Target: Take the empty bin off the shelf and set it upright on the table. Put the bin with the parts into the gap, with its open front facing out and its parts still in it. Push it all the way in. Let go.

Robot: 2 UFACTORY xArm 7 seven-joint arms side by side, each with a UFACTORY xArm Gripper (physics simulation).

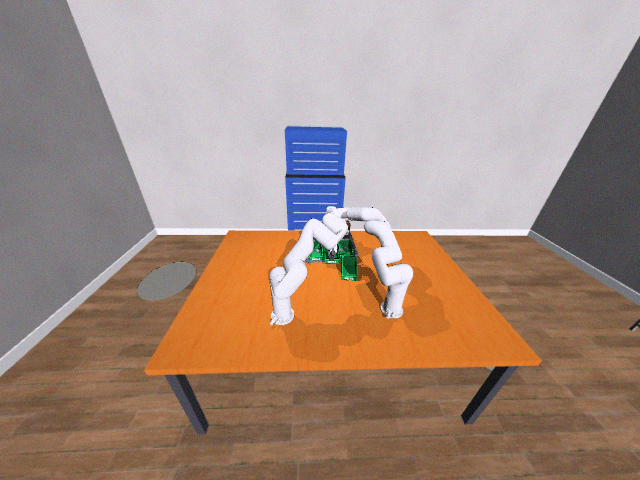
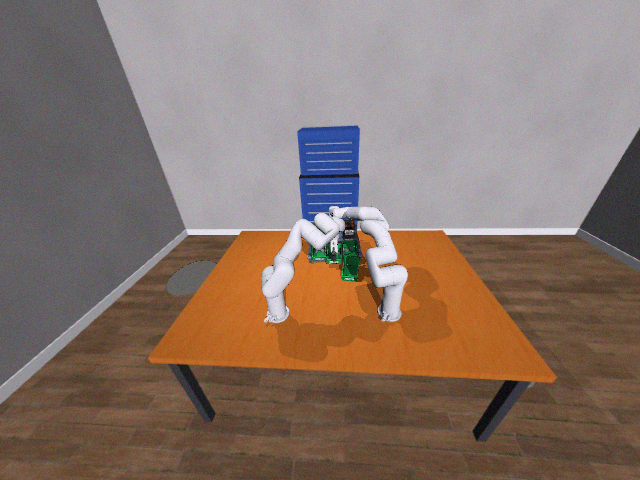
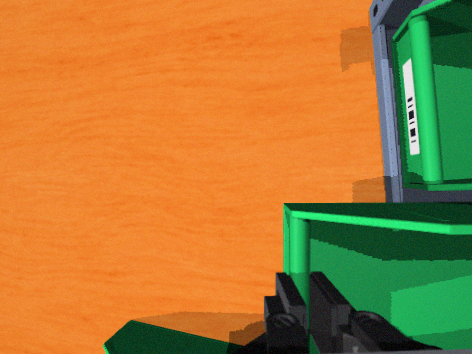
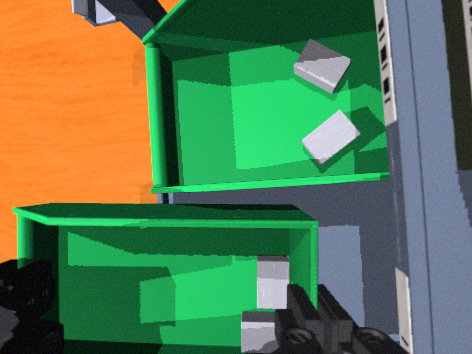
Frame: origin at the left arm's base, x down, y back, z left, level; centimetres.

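Seen in the pictures: left gripper, fingertip midpoint: (image 1: pixel 331 260) (image 2: pixel 333 260) (image 3: pixel 297 299) (image 4: pixel 33 282); right gripper, fingertip midpoint: (image 4: pixel 303 313); left arm's base at its link origin: (image 1: pixel 282 315) (image 2: pixel 278 313); right arm's base at its link origin: (image 1: pixel 391 309) (image 2: pixel 389 312).
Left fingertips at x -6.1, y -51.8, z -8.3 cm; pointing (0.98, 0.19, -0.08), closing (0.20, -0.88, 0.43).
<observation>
Pixels of each thing's middle, then the offset from my left fingertips to it. Level surfaces: height alone.
- bin with the parts, body centre: (image 4: pixel 151 297) (image 3: pixel 467 313) (image 2: pixel 334 253) (image 1: pixel 331 253) dx +0.0, dy -7.4, dz +3.4 cm
- empty bin at the middle of its body: (image 2: pixel 350 268) (image 1: pixel 349 268) dx +2.3, dy +0.2, dz -12.9 cm
- neighbouring green bin at the middle of its body: (image 4: pixel 279 98) (image 1: pixel 315 250) (image 2: pixel 319 250) dx +1.7, dy -8.7, dz +16.8 cm
- table at its surface level: dx +6.1 cm
The bin with the parts (image 1: pixel 330 261) (image 2: pixel 333 261) (image 3: pixel 360 280) (image 4: pixel 200 295) is green and level, and holds grey blocks near its back wall. It lies in line with the gap beside the neighbouring bin, its back end over the shelf (image 3: pixel 386 115) (image 4: pixel 430 225) and its front farther out than the neighbour's. Whether it rests on the shelf is unclear. My left gripper (image 1: pixel 332 254) (image 2: pixel 333 253) (image 3: pixel 297 299) is shut on its front wall. My right gripper (image 4: pixel 303 313) is shut on its back wall. The empty bin (image 1: pixel 349 267) (image 2: pixel 350 267) (image 3: pixel 165 340) stands upright on the table before the shelf.
A neighbouring green bin (image 1: pixel 316 253) (image 2: pixel 318 254) (image 3: pixel 452 125) (image 4: pixel 265 125) with grey blocks sits on the shelf. The table (image 1: pixel 232 335) (image 2: pixel 232 335) lies beneath. A blue cabinet (image 1: pixel 315 135) (image 2: pixel 328 135) stands behind. The two arms cross close together above the shelf.
</observation>
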